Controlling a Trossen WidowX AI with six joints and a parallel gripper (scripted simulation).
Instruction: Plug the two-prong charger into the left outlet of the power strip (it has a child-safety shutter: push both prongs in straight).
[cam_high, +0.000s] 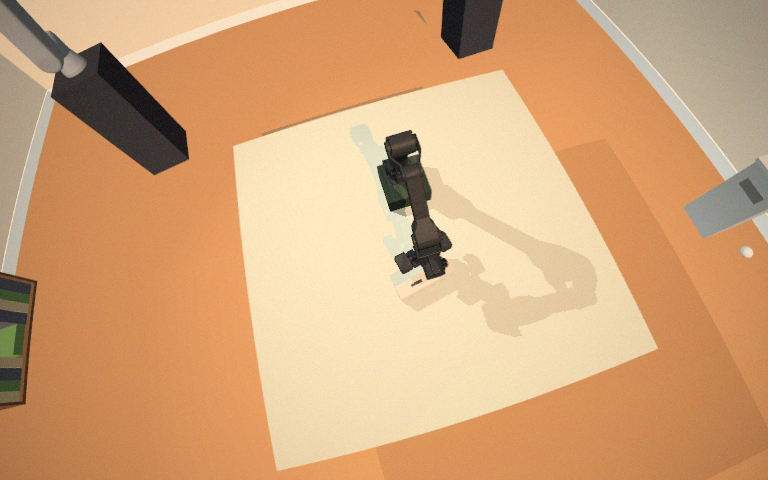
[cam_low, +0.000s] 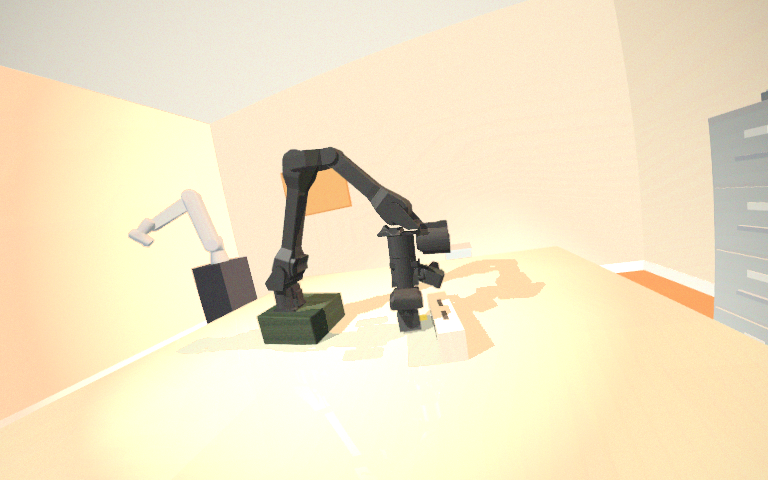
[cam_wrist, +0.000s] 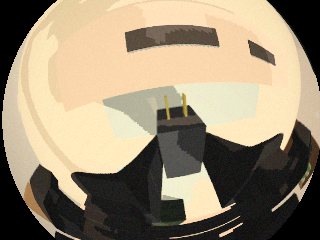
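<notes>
Now: the dark grey charger 2 cm ahead of my gripper tip and 1 cm above it.
</notes>
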